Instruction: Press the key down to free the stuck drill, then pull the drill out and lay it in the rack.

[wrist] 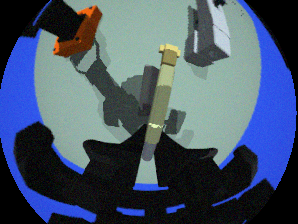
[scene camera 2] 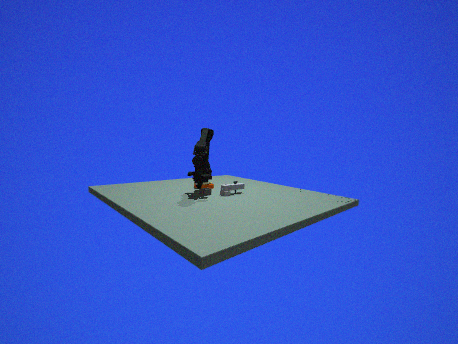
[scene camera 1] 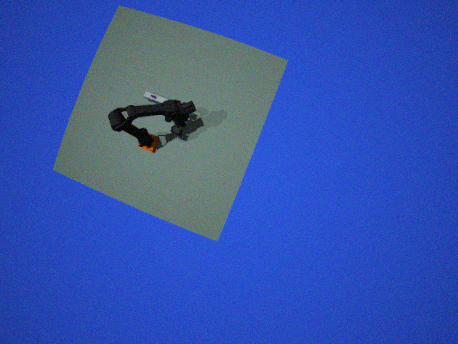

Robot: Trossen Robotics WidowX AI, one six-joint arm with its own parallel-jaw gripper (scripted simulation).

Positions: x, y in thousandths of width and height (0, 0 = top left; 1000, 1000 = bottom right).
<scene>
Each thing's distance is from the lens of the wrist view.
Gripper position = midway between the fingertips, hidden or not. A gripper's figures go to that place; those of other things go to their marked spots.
gripper (wrist: 502, 569): 10 cm
tan drill (wrist: 572, 239): 6 cm
</scene>
